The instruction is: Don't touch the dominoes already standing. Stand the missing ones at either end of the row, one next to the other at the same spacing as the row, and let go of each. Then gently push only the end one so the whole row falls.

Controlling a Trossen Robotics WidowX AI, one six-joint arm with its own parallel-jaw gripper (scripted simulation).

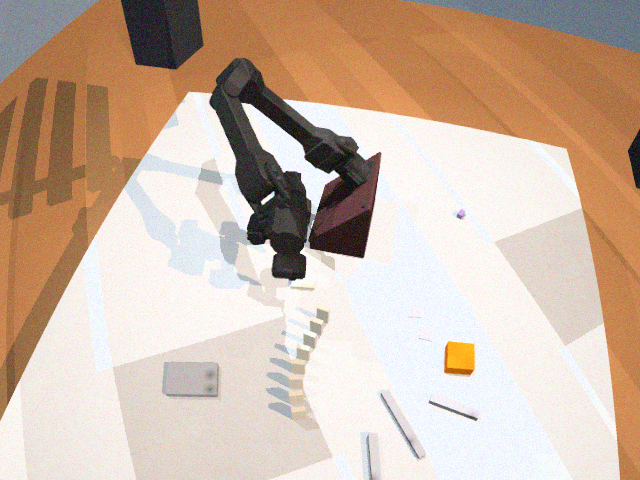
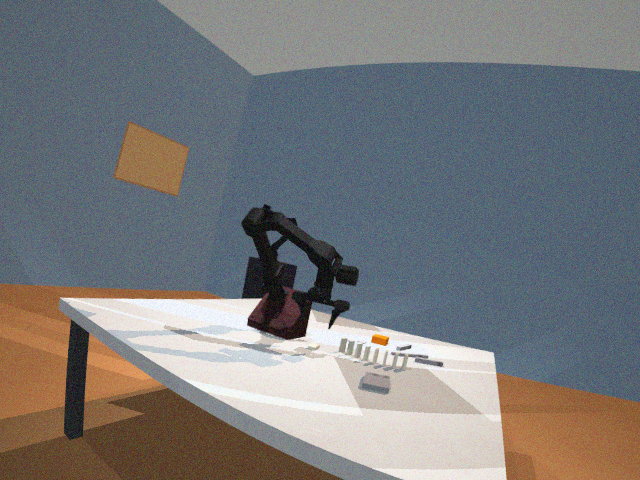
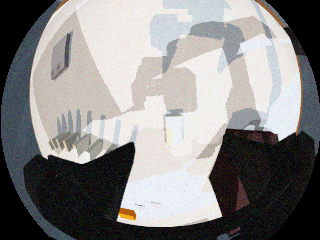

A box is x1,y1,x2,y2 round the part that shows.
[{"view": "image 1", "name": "my gripper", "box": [247,198,311,280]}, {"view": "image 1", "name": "orange cube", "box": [444,341,474,374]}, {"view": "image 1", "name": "grey flat plate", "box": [165,362,218,397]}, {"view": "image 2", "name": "my gripper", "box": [291,279,349,329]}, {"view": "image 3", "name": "my gripper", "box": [23,132,315,239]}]
